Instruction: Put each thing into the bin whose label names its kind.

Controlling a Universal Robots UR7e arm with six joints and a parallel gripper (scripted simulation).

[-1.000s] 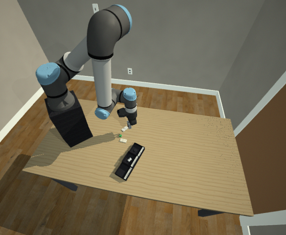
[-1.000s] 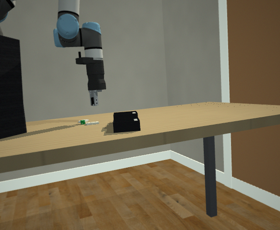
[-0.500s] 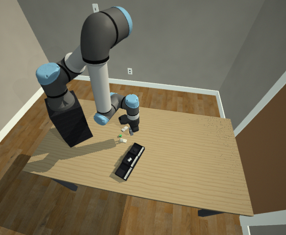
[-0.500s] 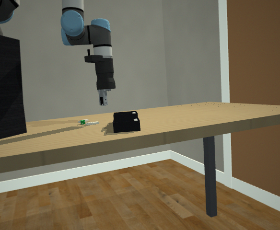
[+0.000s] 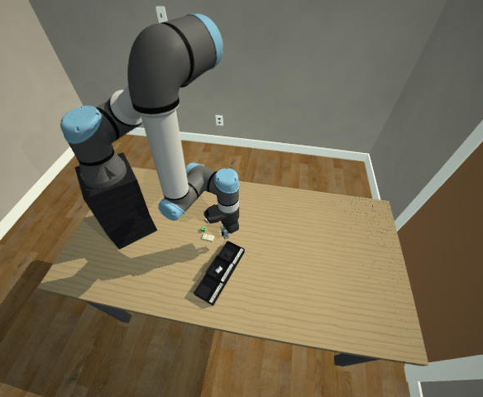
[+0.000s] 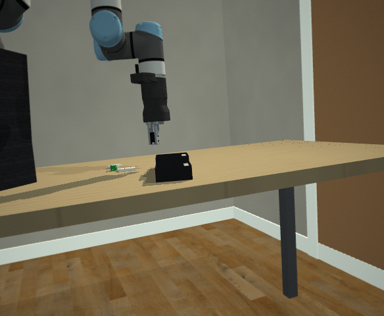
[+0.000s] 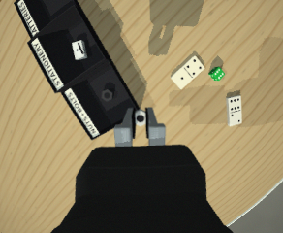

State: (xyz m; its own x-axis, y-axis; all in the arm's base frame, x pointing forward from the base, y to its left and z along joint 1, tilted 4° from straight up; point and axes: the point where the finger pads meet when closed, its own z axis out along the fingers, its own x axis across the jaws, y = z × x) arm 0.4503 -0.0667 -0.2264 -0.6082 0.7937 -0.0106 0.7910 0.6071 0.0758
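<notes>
The black piece is 2 cm ahead of my hand, 5 cm to the right of it and 8 cm below it. From my hand the other things lie so: metal nut 2 cm below; cream plate 9 cm behind, 3 cm to the left, 8 cm below; green die 11 cm behind, 6 cm to the left, 8 cm below.
</notes>
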